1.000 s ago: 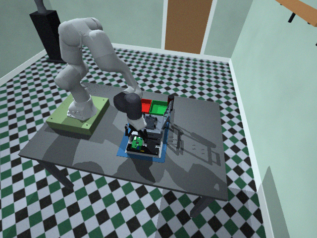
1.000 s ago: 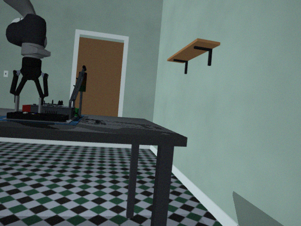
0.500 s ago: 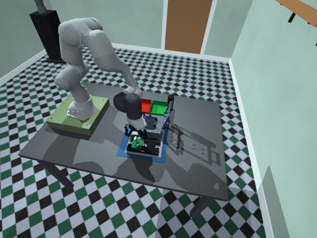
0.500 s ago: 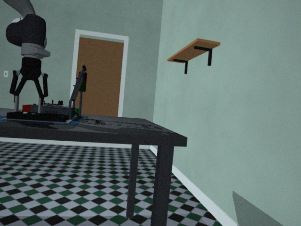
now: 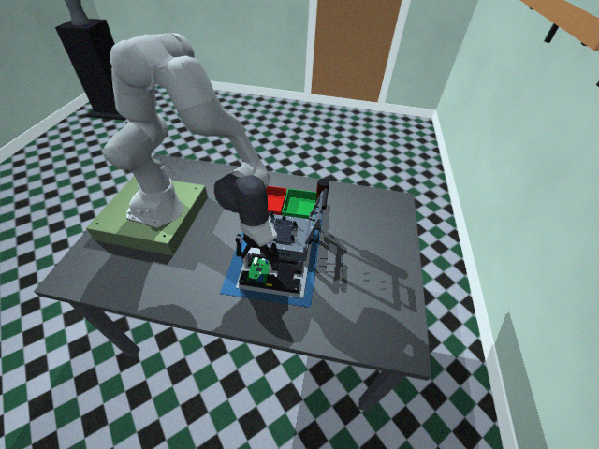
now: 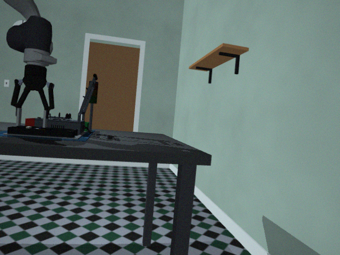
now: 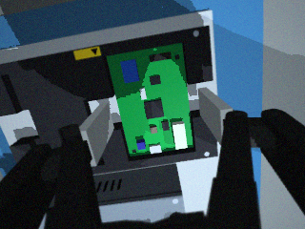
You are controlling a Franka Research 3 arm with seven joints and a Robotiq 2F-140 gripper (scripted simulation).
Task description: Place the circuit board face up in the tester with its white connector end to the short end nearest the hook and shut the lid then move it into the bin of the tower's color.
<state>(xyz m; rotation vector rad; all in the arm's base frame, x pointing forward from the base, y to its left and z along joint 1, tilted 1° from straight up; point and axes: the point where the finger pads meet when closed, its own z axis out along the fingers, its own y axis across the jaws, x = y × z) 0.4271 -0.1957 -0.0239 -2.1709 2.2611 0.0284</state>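
Now: hand 4 cm above the green circuit board. Round my hand: tester lid: 19 cm ahead, 16 cm to the left, 13 cm above; then tester plate: 17 cm to the left, 7 cm ahead, 2 cm above; then black latch hook: 23 cm to the left, 3 cm above, 1 cm ahead.
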